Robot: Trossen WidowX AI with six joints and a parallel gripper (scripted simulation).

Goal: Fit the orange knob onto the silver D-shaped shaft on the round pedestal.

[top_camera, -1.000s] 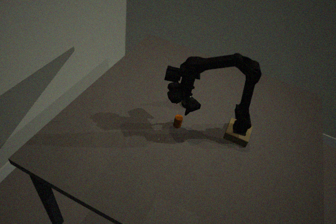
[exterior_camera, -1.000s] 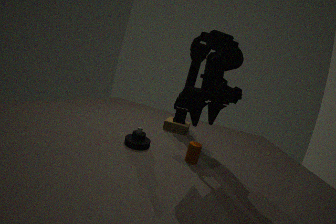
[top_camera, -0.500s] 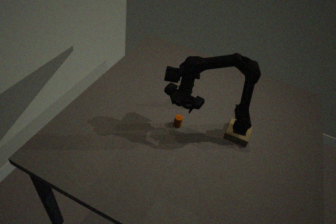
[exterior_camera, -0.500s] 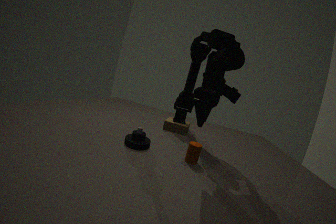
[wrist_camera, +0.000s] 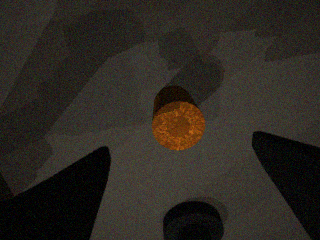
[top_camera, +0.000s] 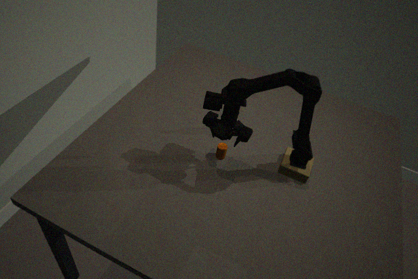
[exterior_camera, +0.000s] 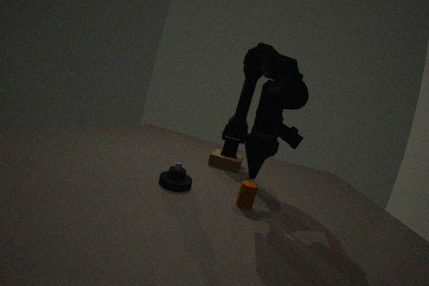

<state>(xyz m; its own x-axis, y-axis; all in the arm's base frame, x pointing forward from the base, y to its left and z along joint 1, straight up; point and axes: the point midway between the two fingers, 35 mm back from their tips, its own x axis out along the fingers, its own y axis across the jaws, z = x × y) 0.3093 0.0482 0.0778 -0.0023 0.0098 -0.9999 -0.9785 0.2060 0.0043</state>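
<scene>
Now: gripper tip 4 cm above the orange knob. Also, from my gripper tip: round black pedestal 18 cm to the right, 6 cm below, 2 cm behind.
</scene>
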